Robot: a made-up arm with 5 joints. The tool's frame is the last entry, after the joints. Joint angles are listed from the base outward.
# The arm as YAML. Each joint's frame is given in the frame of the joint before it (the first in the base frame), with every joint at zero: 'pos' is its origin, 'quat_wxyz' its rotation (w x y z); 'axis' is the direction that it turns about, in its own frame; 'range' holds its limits. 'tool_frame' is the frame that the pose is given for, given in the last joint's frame.
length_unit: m
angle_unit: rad
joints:
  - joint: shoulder
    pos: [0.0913, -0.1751, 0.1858]
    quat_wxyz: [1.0, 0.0, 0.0, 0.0]
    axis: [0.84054, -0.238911, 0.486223]
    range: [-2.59, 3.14]
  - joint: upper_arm
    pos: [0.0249, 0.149, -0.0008]
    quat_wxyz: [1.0, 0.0, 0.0, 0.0]
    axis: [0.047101, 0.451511, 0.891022]
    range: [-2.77, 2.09]
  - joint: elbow
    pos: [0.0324, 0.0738, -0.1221]
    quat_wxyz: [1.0, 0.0, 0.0, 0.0]
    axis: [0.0, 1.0, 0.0]
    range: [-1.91, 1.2]
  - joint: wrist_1
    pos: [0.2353, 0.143, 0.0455]
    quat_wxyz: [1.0, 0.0, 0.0, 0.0]
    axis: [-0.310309, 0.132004, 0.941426]
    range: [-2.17, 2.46]
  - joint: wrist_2
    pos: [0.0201, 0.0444, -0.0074]
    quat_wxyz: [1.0, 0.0, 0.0, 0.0]
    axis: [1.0, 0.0, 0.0]
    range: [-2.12, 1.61]
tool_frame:
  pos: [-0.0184, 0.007, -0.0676]
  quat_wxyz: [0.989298, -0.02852, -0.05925, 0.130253]
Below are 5 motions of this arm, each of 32 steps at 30 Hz.
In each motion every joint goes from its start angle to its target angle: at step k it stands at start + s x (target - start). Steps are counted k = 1, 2, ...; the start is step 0. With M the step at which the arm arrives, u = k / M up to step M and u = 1 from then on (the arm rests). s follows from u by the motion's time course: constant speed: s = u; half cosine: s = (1 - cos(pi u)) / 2; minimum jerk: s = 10 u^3 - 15 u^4 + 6 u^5.
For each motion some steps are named. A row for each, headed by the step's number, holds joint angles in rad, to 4 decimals.
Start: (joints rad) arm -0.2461 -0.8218 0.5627 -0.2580 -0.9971
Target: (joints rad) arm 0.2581 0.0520 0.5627 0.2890 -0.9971
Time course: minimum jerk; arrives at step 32
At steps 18, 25, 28, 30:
18: 0.0645 -0.2836 0.5627 0.0789 -0.9971
25: 0.2211 -0.0121 0.5627 0.2489 -0.9971
28: 0.2500 0.0380 0.5627 0.2802 -0.9971
30: 0.2570 0.0501 0.5627 0.2878 -0.9971

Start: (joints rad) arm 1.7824 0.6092 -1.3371 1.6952 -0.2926
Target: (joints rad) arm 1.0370 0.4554 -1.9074 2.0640 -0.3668
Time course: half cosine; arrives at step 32
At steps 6, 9, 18, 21, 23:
6: 1.7196 0.5962 -1.3852 1.7263 -0.2989
9: 1.6461 0.5811 -1.4414 1.7626 -0.3062
18: 1.3370 0.5173 -1.6779 1.9156 -0.3369
21: 1.2340 0.4960 -1.7567 1.9665 -0.3472
23: 1.1733 0.4835 -1.8031 1.9966 -0.3532

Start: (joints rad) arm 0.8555 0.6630 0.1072 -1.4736 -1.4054
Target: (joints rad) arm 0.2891 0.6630 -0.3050 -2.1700 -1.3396
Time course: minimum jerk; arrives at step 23
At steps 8, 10, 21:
8: 0.7242 0.6630 0.0117 -1.6350 -1.3901
10: 0.6408 0.6630 -0.0491 -1.7376 -1.3805
21: 0.2924 0.6630 -0.3026 -2.1660 -1.3400

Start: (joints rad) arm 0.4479 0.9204 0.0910 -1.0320 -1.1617
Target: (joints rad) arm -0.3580 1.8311 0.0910 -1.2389 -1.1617
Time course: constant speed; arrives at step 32
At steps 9, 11, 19, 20, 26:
9: 0.2212 1.1765 0.0910 -1.0902 -1.1617
11: 0.1709 1.2335 0.0910 -1.1031 -1.1617
19: -0.0306 1.4611 0.0910 -1.1548 -1.1617
20: -0.0558 1.4896 0.0910 -1.1613 -1.1617
26: -0.2069 1.6603 0.0910 -1.2001 -1.1617

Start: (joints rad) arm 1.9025 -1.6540 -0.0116 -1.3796 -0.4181
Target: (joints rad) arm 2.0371 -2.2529 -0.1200 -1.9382 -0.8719
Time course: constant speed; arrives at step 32
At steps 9, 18, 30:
9: 1.9404 -1.8224 -0.0421 -1.5367 -0.5457
18: 1.9782 -1.9909 -0.0726 -1.6938 -0.6734
30: 2.0287 -2.2155 -0.1132 -1.9033 -0.8435

